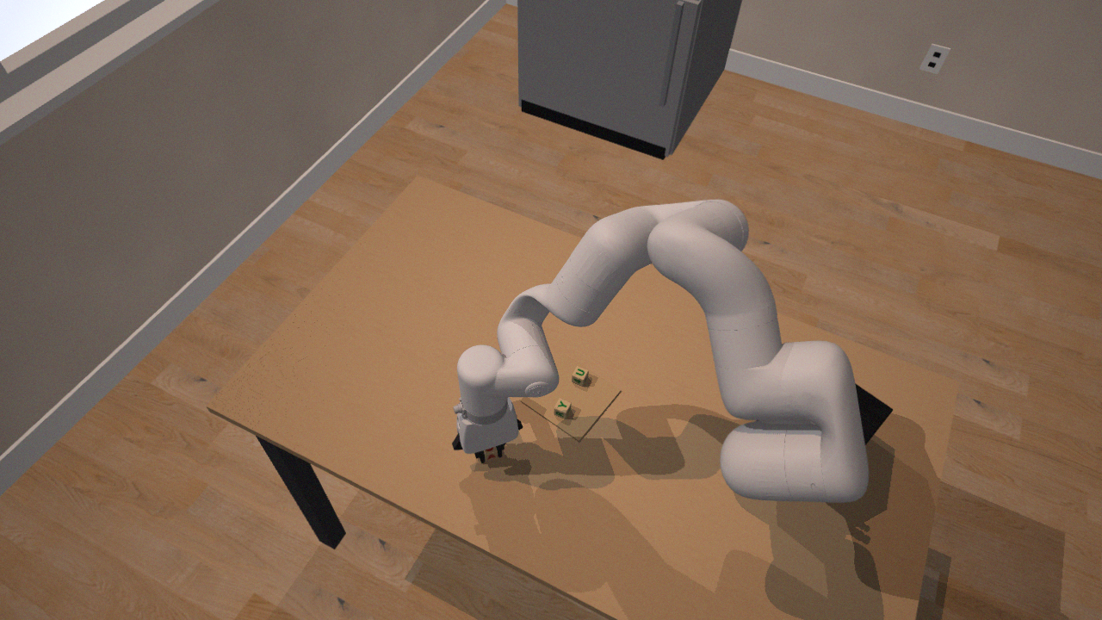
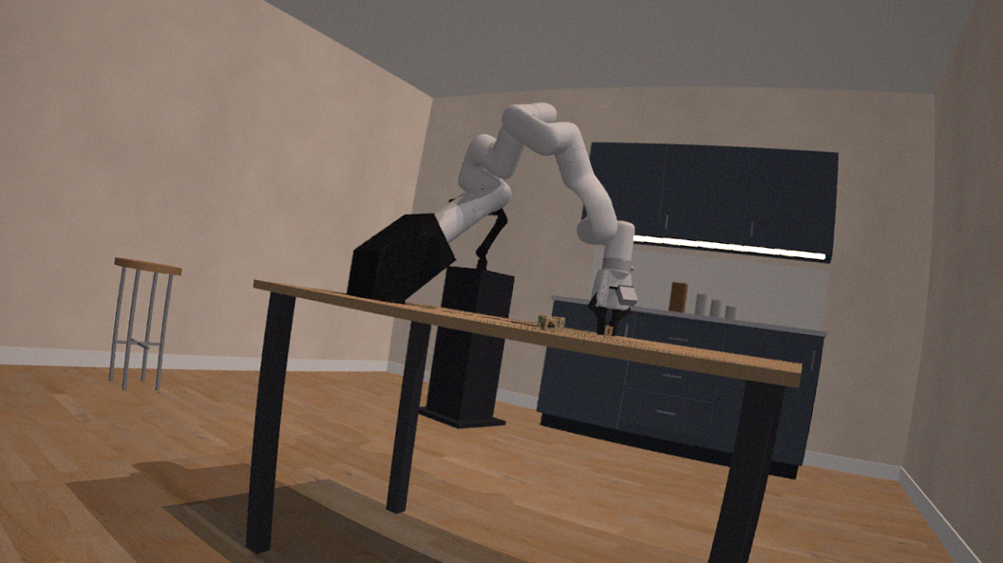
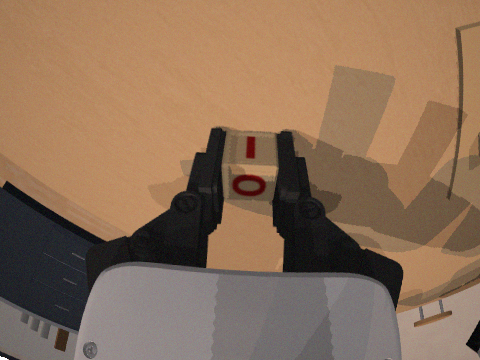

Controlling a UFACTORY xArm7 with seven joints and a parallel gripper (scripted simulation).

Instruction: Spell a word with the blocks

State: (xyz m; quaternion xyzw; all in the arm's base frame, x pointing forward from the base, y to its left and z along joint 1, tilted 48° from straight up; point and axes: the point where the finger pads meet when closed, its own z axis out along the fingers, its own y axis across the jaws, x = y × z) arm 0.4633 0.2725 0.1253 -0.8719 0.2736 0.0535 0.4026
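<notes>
My gripper is now 40 mm past the mat, 190 mm to the left of it and 20 mm above it. The rest, counted from my hand: Y block: 50 mm behind, 150 mm to the right; O block: 10 mm below; U block: 40 mm behind, 230 mm to the right.
</notes>
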